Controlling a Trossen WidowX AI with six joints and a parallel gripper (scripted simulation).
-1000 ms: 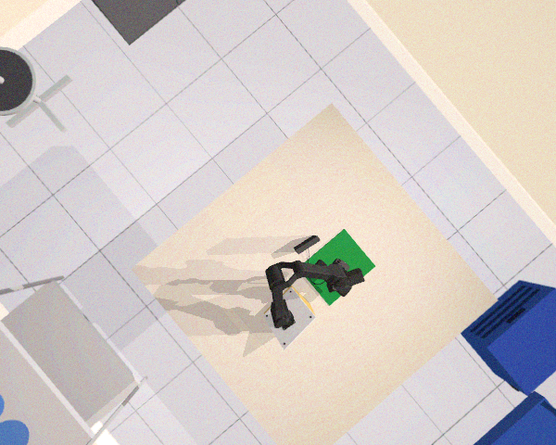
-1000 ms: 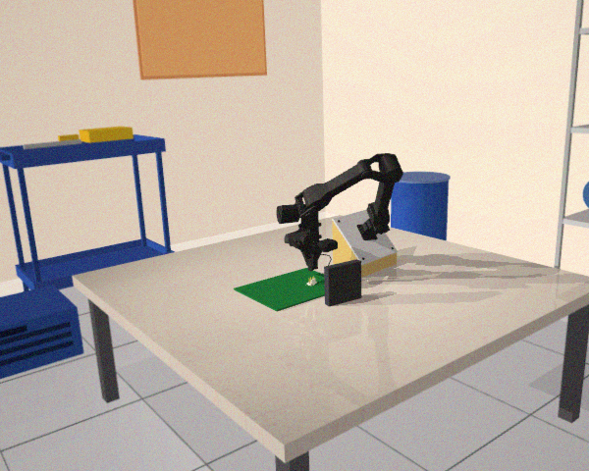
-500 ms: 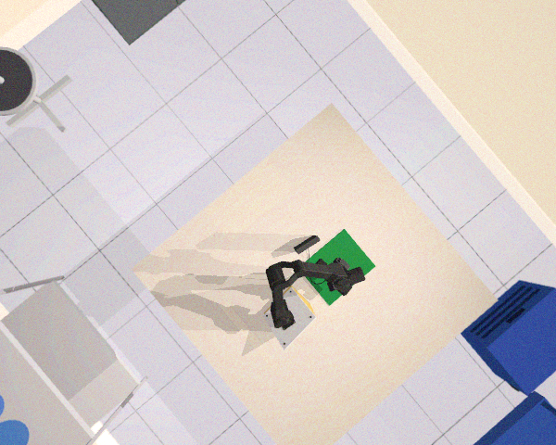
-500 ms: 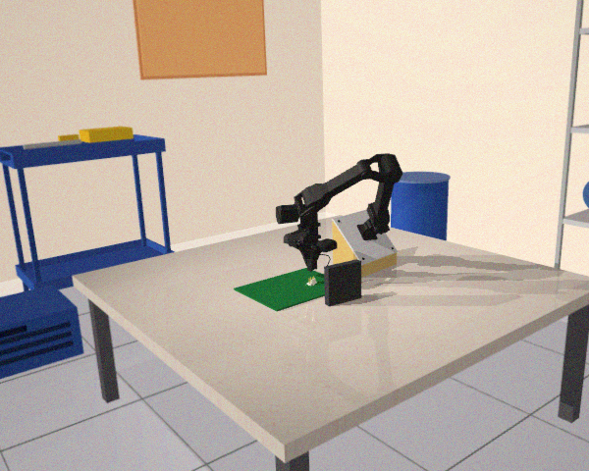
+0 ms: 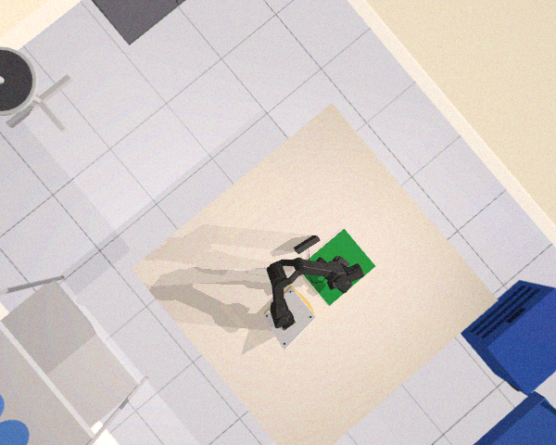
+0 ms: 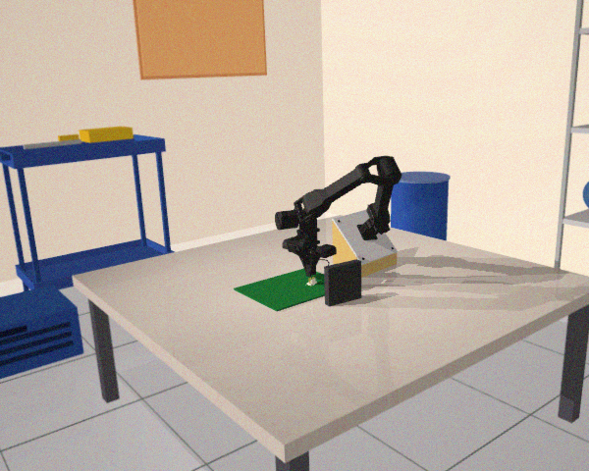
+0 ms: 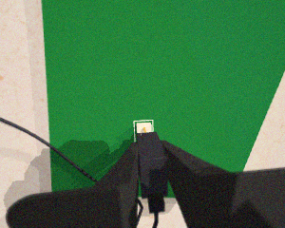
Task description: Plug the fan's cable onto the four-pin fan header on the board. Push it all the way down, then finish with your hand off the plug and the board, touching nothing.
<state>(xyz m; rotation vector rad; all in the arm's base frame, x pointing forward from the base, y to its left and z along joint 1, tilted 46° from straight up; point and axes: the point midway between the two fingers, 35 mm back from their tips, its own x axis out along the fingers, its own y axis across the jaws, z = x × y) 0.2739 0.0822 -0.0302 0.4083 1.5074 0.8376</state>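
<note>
Now: gripper tip 10 mm past the fan header and 50 mm above it. From my gripper tip the other things lie so: black fan (160 mm to the left, 10 mm above); green circuit board (50 mm ahead, 20 mm to the right, 60 mm below); black plug (10 mm behind, 10 mm above).
</note>
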